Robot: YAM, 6 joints.
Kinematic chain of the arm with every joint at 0, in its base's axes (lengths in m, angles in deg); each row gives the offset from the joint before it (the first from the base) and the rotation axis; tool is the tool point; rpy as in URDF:
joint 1: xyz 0 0 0.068 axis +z
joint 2: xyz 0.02 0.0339 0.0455 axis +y
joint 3: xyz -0.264 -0.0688 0 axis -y
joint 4: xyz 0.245 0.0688 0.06 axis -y
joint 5: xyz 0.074 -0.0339 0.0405 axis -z
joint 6: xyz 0.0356 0 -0.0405 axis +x
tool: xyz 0 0 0 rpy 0 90 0
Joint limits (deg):
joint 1: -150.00..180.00
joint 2: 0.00..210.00
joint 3: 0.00..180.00
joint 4: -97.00..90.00
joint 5: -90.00..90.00
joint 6: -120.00..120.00
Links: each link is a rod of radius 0.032 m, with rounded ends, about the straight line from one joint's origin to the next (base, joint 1, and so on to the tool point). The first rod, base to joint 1, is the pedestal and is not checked.
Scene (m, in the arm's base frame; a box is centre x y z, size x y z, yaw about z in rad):
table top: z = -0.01
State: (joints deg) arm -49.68 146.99 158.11 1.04 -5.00 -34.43
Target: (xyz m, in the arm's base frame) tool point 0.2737 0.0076 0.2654
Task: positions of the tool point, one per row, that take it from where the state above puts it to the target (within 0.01 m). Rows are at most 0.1 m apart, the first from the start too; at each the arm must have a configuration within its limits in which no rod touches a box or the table.
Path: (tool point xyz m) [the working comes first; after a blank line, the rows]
Joints at the target: 0.15 84.63 69.68 -61.11 -11.18 -34.43
Straight joint move there: clear.

1: 0.4207 -0.3656 0.3785
2: 0.4403 -0.2815 0.3645
3: 0.4329 -0.1943 0.3452
4: 0.3998 -0.1122 0.3215
5: 0.3446 -0.0431 0.2947
6: 0.2737 0.0076 0.2654

